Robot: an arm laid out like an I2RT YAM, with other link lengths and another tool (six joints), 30 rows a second.
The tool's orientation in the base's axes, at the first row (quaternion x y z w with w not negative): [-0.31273 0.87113 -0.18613 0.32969]
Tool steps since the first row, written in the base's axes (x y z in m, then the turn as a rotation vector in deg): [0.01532 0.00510 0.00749 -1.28 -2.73 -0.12]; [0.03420 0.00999 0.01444 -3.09 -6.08 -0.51]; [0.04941 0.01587 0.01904 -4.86 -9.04 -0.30]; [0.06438 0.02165 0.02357 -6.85 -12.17 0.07]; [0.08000 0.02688 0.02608 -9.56 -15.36 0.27]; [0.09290 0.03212 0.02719 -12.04 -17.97 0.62]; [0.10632 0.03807 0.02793 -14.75 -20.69 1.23]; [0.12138 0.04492 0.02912 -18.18 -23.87 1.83]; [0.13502 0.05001 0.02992 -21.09 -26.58 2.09]
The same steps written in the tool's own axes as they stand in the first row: [-0.01583 -0.00669 0.00464 2.63 -1.40 -0.48]; [-0.03336 -0.01475 0.01215 6.11 -2.89 -1.05]; [-0.04832 -0.01929 0.01868 9.03 -4.43 -2.08]; [-0.06304 -0.02376 0.02511 12.11 -6.09 -3.35]; [-0.07685 -0.02785 0.03349 15.74 -7.40 -4.98]; [-0.08843 -0.03003 0.04099 18.78 -8.46 -6.64]; [-0.10062 -0.03171 0.04903 21.91 -9.64 -8.62]; [-0.11458 -0.03366 0.05778 25.77 -10.84 -11.05]; [-0.12635 -0.03610 0.06603 29.17 -11.75 -12.92]
